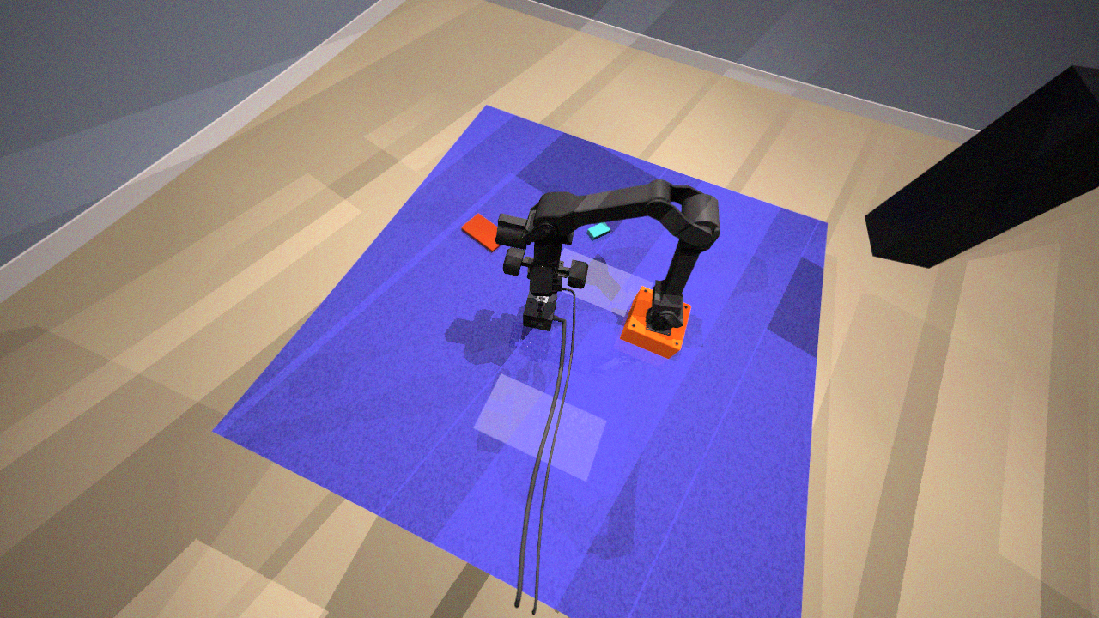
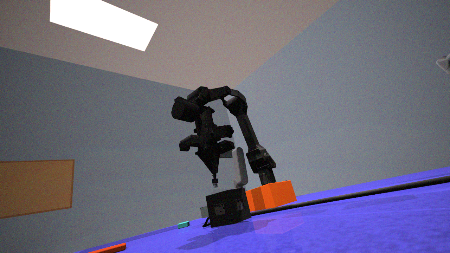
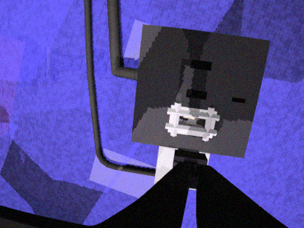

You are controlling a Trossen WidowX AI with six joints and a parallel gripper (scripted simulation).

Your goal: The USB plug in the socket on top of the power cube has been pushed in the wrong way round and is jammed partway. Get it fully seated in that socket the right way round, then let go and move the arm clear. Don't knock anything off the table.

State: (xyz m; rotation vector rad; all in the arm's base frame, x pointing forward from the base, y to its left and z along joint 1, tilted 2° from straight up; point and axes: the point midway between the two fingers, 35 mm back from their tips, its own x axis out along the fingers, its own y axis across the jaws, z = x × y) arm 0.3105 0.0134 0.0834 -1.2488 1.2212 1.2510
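Now: gripper tip 2 cm above the usb plug. From my gripper tip the other things lie so: red flat piece (23 cm ahead, 21 cm to the right, 13 cm below); then usb socket (6 cm below, 1 cm to the left); then cyan block (31 cm to the right, 12 cm below, 11 cm behind).
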